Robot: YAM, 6 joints.
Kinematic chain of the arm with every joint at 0, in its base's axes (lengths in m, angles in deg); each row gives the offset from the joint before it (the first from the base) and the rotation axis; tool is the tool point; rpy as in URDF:
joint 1: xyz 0 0 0.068 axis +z
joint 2: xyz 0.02 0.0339 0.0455 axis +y
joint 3: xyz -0.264 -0.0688 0 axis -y
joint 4: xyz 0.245 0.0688 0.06 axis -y
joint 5: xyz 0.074 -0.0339 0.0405 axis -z
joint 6: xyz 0.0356 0 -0.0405 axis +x
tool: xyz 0 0 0 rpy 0 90 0
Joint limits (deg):
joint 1: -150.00..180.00
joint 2: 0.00..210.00
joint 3: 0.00..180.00
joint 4: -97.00..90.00
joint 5: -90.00..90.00
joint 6: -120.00..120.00
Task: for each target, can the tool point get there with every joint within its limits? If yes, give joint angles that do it. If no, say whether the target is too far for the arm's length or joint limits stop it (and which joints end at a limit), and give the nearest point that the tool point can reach.
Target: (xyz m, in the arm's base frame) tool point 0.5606 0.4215 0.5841
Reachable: no: too far | nearest point 0.4276 0.3215 0.4692 | short by 0.202 m
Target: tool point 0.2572 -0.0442 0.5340
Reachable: yes | joints -8.09 74.24 81.17 38.34 12.31 1.38
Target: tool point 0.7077 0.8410 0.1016
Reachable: no: too far | nearest point 0.4158 0.4941 0.1066 | short by 0.453 m
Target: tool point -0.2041 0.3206 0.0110
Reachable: yes | joints 126.09 151.71 99.57 -82.83 42.23 38.05
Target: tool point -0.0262 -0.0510 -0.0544
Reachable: yes | joints 70.30 193.50 26.58 -17.07 -12.14 -14.46
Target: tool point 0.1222 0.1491 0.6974
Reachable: yes | joints 49.09 100.99 146.05 49.23 -8.55 -5.81
